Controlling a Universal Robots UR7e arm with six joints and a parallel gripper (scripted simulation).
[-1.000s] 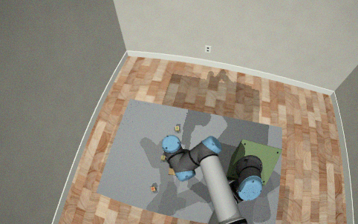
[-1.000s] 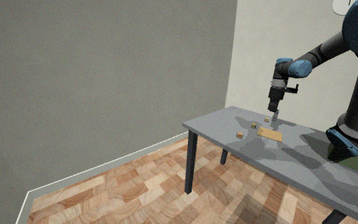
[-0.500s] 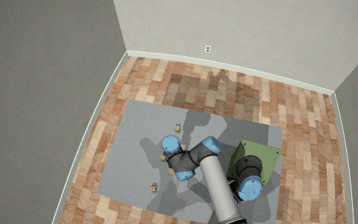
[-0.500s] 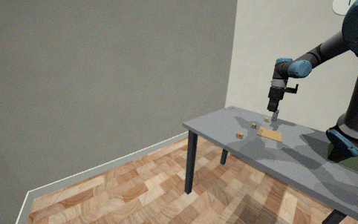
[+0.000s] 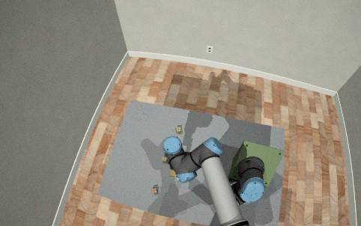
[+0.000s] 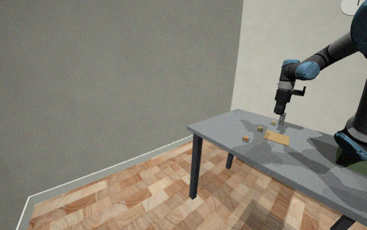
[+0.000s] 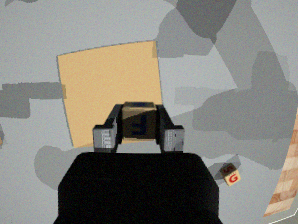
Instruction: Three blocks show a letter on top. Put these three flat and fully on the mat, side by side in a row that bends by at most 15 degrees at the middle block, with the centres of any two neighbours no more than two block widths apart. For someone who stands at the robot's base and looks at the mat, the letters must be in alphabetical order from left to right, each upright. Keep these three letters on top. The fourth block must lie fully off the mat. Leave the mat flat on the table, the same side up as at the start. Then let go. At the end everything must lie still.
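Now: hand 12 cm above the mat, 4 cm to the left of it and 1 cm short of it. Also, from my hand: block 12 cm ahead, 11 cm below, 4 cm to the right.
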